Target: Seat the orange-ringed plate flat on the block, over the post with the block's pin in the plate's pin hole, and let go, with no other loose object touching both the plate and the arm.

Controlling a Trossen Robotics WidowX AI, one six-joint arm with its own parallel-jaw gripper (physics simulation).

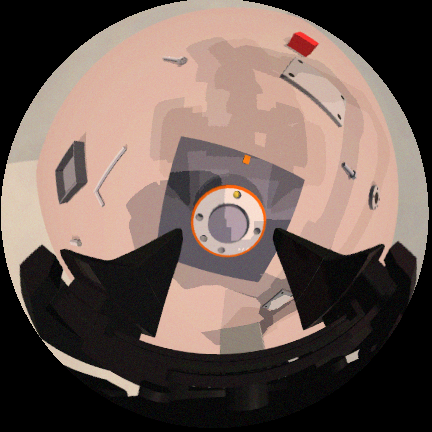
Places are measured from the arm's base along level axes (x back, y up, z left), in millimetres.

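Where they show: gripper, fingertip midpoint: (pixel 228 233).
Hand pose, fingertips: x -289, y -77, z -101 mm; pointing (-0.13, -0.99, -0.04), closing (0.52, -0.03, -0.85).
Observation:
Things, the pixels of their top centre, and the offset from my fingertips. "spot": a spot on its surface instead.
- orange-ringed plate at its top centre: (pixel 228 224) dx -3, dy -12, dz -2 mm
- dark grey block at a spot on its surface: (pixel 287 202) spot: dx +12, dy -24, dz -60 mm
- post at a spot on its surface: (pixel 228 223) spot: dx -4, dy -9, dz -3 mm
- yellow pin at a spot on its surface: (pixel 237 194) spot: dx -19, dy -18, dz -20 mm
- orange mark at a spot on its surface: (pixel 246 159) spot: dx -41, dy -23, dz -43 mm
- curved grey plate at its top centre: (pixel 320 85) dx -97, dy -39, dz -232 mm
- small ring part at its top centre: (pixel 376 197) dx +125, dy -38, dz -284 mm
- hex key at its top centre: (pixel 108 178) dx -126, dy -42, dz +106 mm
- grey frame at its top centre: (pixel 62 175) dx -222, dy -23, dz +211 mm
The orange-ringed plate (pixel 253 208) lies on the dark grey block (pixel 287 202), around the post (pixel 228 223), whose top fills the plate's wide centre opening. The plate looks flat. The yellow pin (pixel 237 194) shows inside one of the plate's small holes, on the side away from the gripper. An orange mark (pixel 246 159) is on the block beyond the plate. My gripper (pixel 228 233) is open and empty. Its two black fingers stand left and right of the plate, with a gap on each side. The plate's underside is hidden.
A red block (pixel 302 44) and a curved grey plate (pixel 315 90) lie at upper right; a bolt (pixel 348 170) and a small ring part (pixel 378 197) at right. A hex key (pixel 109 171) and a grey frame (pixel 60 187) lie left, another bolt (pixel 175 60) upper left.

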